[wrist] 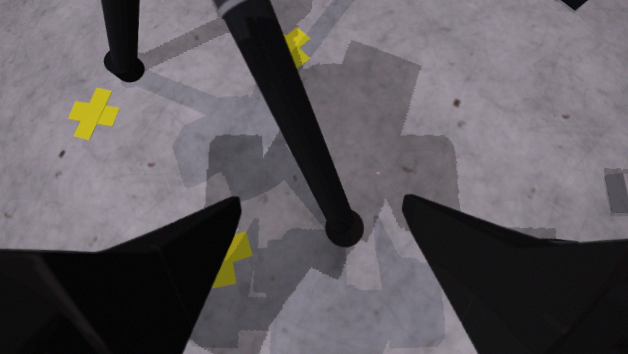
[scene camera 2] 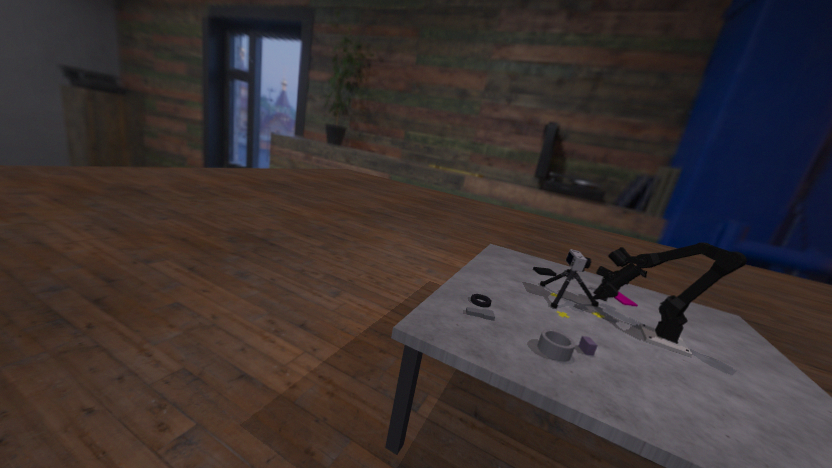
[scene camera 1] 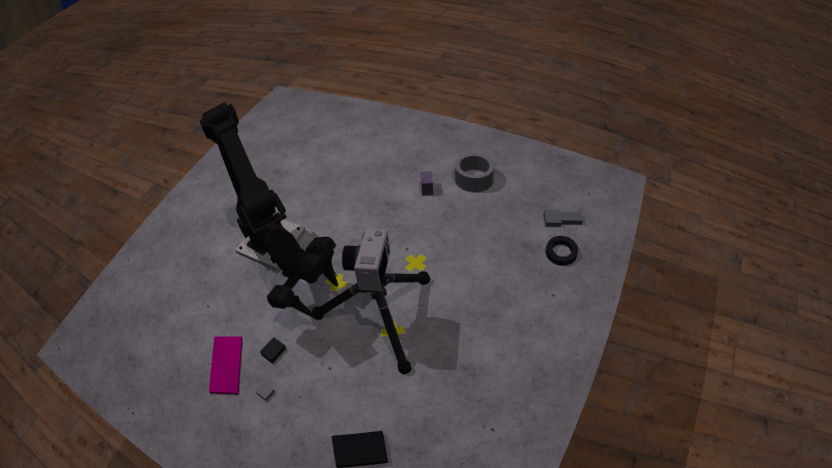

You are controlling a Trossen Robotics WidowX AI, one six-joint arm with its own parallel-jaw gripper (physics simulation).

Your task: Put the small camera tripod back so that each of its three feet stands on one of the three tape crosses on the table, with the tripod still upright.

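Frame: origin at the arm's base, x ahead, y left, z up, level; metres.
Seen in the pictures: gripper, between the fingertips: [wrist: 322,203] [scene camera 2: 593,296] [scene camera 1: 324,301]; arm's base, origin of its link: [scene camera 2: 666,336].
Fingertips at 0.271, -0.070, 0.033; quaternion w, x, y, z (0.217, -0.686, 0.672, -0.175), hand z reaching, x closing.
Offsets run from my fingertips to a thing's top centre, as dx, dy, dz. "pt": to the spot under its first point.
The tripod [scene camera 1: 385,311] [scene camera 2: 563,291] [wrist: 300,115] stands upright, with a white camera [scene camera 1: 372,256] [scene camera 2: 577,260] on top. All three feet stand off the yellow crosses. The near foot {pt -0.010, -0.022, -0.027} [scene camera 1: 317,313] [wrist: 345,228] is beside one cross {-0.038, +0.078, -0.046} [scene camera 1: 337,282] [wrist: 240,250], partly covered by a finger in the wrist view. Another foot {pt +0.132, +0.177, -0.025} [scene camera 1: 424,278] [wrist: 125,67] is just off the second cross {+0.081, +0.218, -0.046} [scene camera 1: 416,263] [wrist: 93,114]. The front foot {pt +0.220, -0.033, -0.029} [scene camera 1: 404,367] is beyond the third cross {+0.143, +0.037, -0.046} [scene camera 1: 390,330] [wrist: 298,45]. My gripper [scene camera 1: 325,299] [wrist: 322,203] is open, its fingers on either side of the near leg.
A magenta slab {-0.110, -0.253, -0.038} [scene camera 1: 225,364] [scene camera 2: 626,299], a small black block {-0.040, -0.153, -0.031} [scene camera 1: 272,350] and a small light block {+0.012, -0.247, -0.034} [scene camera 1: 265,392] lie near the gripper. A black slab {+0.254, -0.240, -0.031} [scene camera 1: 359,448] is farther off. A grey ring {+0.057, +0.530, +0.002} [scene camera 1: 474,181], purple block {-0.027, +0.436, -0.006} [scene camera 1: 427,184], grey bar {+0.323, +0.515, -0.031} [scene camera 1: 561,218] and black ring {+0.361, +0.414, -0.031} [scene camera 1: 562,239] lie beyond the tripod.
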